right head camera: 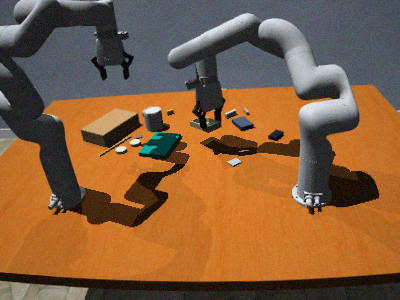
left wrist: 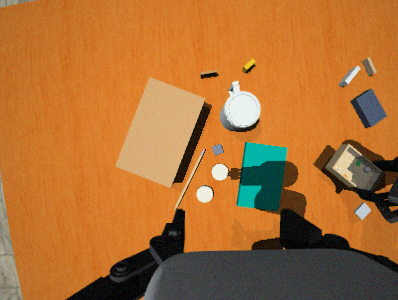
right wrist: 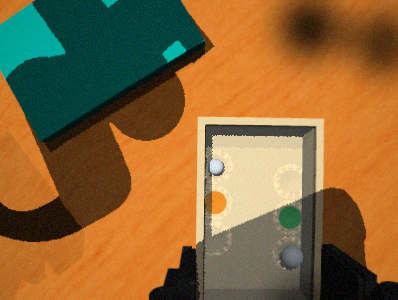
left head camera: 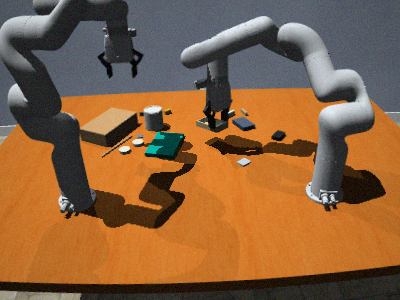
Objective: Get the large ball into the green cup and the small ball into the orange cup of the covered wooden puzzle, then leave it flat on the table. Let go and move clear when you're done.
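Places are measured from the left arm's base along level axes (x ahead, y left, z up), in millimetres.
Pixels of known places: left gripper, fingertip midpoint: (right head camera: 115, 78) (left wrist: 232, 225) (left head camera: 122, 76); right gripper, fingertip midpoint: (right head camera: 210, 124) (left wrist: 367, 179) (right wrist: 256, 271) (left head camera: 218, 124); left arm's base, link origin: (right head camera: 68, 197) (left head camera: 77, 199); right arm's base, link origin: (right head camera: 311, 195) (left head camera: 324, 193).
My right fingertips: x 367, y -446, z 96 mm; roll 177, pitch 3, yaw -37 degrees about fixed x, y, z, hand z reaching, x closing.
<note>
For each thing: its top centre in the pictures, then the offset to it from my right fingertips. "spot": a spot on its surface instead.
- covered wooden puzzle, top centre: (right wrist: 260, 221) (left wrist: 361, 171) (right head camera: 205, 120) (left head camera: 212, 120) 25 mm left, 19 mm ahead, 8 mm up
- small ball, top centre: (right wrist: 215, 167) 59 mm left, 16 mm ahead, 8 mm down
- orange cup, surface spot: (right wrist: 216, 202) spot: 45 mm left, 6 mm ahead, 1 mm up
- large ball, top centre: (right wrist: 295, 261) 10 mm right, 21 mm ahead, 4 mm down
- green cup, surface spot: (right wrist: 290, 217) spot: 14 mm left, 33 mm ahead, 0 mm up
- teal book, top centre: (right wrist: 87, 37) (left wrist: 262, 177) (left head camera: 165, 142) (right head camera: 160, 142) 210 mm left, 8 mm back, 80 mm down
- white mug, top centre: (left wrist: 242, 101) (left head camera: 153, 107) (right head camera: 152, 108) 288 mm left, 170 mm ahead, 10 mm down
- cardboard box, top centre: (left wrist: 159, 132) (left head camera: 108, 120) (right head camera: 109, 121) 473 mm left, 104 mm ahead, 39 mm down
- pencil, top centre: (left wrist: 188, 181) 407 mm left, 22 mm back, 89 mm down
- dark blue block, top centre: (left wrist: 371, 107) (right head camera: 242, 121) (left head camera: 243, 121) 102 mm right, 184 mm ahead, 78 mm down
- pale tile, top centre: (left head camera: 243, 161) (left wrist: 363, 211) 98 mm right, 113 mm back, 90 mm down
The covered wooden puzzle (left head camera: 204, 127) (right head camera: 198, 125) (right wrist: 260, 121) is a pale open-looking tray; I cannot tell how far it is tilted or raised. In the right wrist view, the small ball (right wrist: 216, 167) sits at the upper left ring, just above the orange cup (right wrist: 216, 202). The large ball (right wrist: 291, 257) sits at the lower right ring, just below the green cup (right wrist: 290, 217), in shadow. My right gripper (left head camera: 218, 123) (right head camera: 210, 123) (right wrist: 256, 271) is shut on the puzzle's two long sides. My left gripper (left head camera: 122, 76) (right head camera: 115, 78) (left wrist: 232, 225) is open and empty, high above the table.
A teal book (left head camera: 164, 145) (left wrist: 249, 195) lies left of the puzzle. Around it are a white mug (left wrist: 242, 110), a cardboard box (left wrist: 160, 132), a pencil (left wrist: 191, 178) and two white discs. A dark blue block (left head camera: 243, 123) lies right of the puzzle, a pale tile (left head camera: 243, 162) in front.
</note>
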